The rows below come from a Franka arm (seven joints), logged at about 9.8 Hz.
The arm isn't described. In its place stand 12 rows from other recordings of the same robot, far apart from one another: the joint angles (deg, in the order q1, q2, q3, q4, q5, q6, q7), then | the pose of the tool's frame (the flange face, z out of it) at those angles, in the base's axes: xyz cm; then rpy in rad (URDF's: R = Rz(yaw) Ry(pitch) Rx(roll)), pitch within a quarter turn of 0, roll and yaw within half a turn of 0.
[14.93 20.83 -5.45 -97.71 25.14 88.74 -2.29] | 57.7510, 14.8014, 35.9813, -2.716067, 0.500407, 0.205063
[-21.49 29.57 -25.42 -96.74 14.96 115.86 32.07] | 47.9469, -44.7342, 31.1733, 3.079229, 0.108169, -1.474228
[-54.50 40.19 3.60 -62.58 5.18 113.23 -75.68] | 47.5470, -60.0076, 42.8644, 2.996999, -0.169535, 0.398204
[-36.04 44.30 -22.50 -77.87 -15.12 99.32 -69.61] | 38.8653, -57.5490, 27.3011, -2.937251, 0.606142, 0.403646
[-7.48 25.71 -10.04 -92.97 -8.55 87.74 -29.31] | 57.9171, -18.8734, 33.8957, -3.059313, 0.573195, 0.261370
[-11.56 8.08 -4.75 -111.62 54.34 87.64 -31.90] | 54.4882, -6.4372, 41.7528, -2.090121, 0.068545, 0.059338
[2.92 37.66 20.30 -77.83 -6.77 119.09 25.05] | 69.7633, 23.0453, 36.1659, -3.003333, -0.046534, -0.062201
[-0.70 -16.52 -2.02 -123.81 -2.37 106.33 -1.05] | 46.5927, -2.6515, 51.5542, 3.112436, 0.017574, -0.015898
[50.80 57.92 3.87 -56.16 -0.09 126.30 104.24] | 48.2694, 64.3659, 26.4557, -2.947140, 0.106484, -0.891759
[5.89 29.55 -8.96 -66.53 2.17 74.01 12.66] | 65.8957, -0.5999, 47.9096, 3.013623, 0.360543, -0.289173
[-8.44 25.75 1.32 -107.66 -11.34 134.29 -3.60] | 63.1694, -8.2764, 27.2439, 3.007985, 0.001435, 0.073399
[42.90 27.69 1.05 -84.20 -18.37 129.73 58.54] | 52.8576, 49.4842, 43.4173, -3.045271, -0.398015, -0.110342
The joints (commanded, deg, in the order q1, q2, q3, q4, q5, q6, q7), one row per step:
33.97, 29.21, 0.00, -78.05, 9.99, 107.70, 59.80
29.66, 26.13, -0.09, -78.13, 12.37, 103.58, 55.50
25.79, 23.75, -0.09, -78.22, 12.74, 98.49, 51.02
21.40, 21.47, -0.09, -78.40, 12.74, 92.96, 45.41
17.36, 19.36, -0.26, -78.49, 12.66, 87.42, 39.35
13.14, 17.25, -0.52, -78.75, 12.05, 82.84, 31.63
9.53, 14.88, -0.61, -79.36, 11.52, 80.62, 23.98
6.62, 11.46, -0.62, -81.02, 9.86, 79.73, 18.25
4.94, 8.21, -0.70, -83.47, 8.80, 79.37, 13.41
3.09, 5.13, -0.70, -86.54, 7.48, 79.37, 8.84
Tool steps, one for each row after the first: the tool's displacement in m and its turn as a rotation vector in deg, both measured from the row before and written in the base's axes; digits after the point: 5 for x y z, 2 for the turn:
0.01508, -0.04796, 0.03139, 1.96, 1.50, -0.04
0.00763, -0.04530, 0.02059, -0.13, 1.88, 1.50
0.00505, -0.05139, 0.01784, -0.17, 2.18, 2.26
-0.00029, -0.04861, 0.01654, 0.22, 2.25, 2.86
-0.00215, -0.05126, 0.01598, 0.71, 1.21, 3.95
-0.00479, -0.04199, 0.01823, 1.45, -0.85, 4.08
-0.01155, -0.03587, 0.02134, -0.06, -1.94, 2.82
-0.01441, -0.02160, 0.01321, 0.12, -1.20, 3.00
-0.01453, -0.02219, 0.00607, -0.27, -0.66, 2.60

